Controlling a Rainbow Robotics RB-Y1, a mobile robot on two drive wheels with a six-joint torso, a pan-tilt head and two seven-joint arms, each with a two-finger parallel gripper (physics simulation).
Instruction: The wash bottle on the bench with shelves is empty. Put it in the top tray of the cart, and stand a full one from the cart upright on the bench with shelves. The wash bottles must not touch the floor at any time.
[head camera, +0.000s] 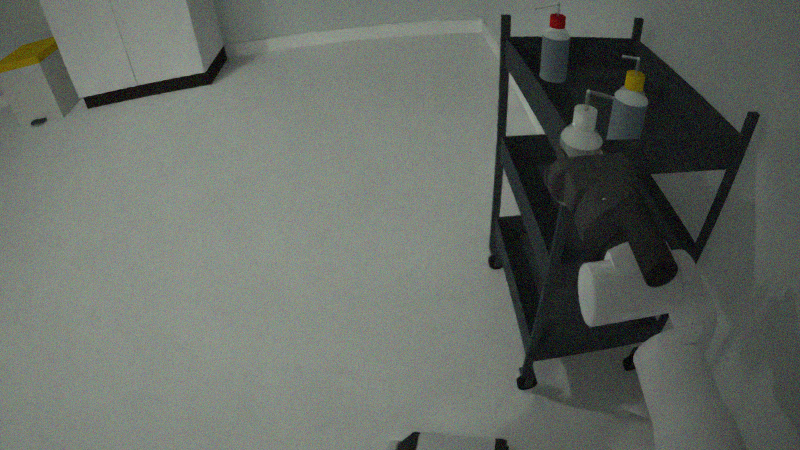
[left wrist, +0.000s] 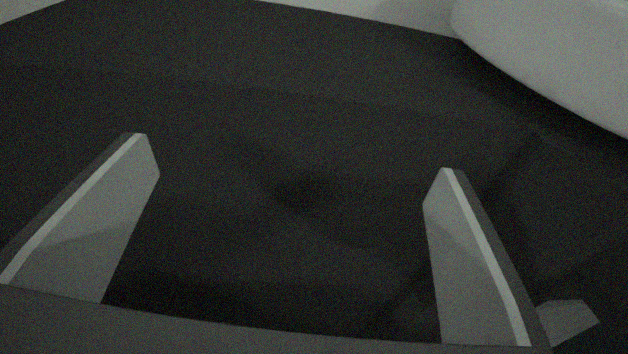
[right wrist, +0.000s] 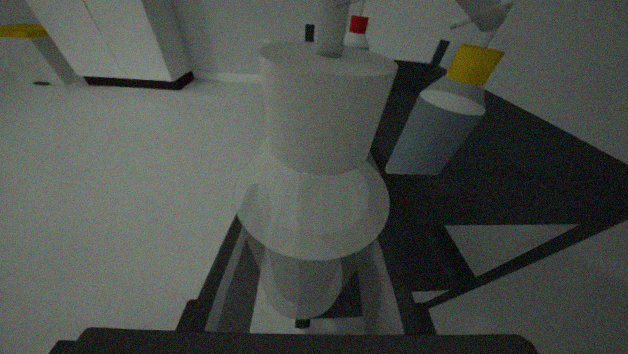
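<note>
The empty wash bottle, clear with a white cap, is upright in my right gripper, which is shut on it. Its fingers are mostly hidden in the head view. The bottle is at the near left edge of the cart's top tray; whether it touches the tray is hidden. In the top tray of the black cart stand a full bottle with a yellow cap, close beside the held bottle, and a full bottle with a red cap farther back. My left gripper is open and empty. The bench with shelves does not show.
The cart has two lower trays and castors, and stands near the wall at the right. A white cabinet and a white bin with a yellow lid stand at the back left. Pale floor lies left of the cart.
</note>
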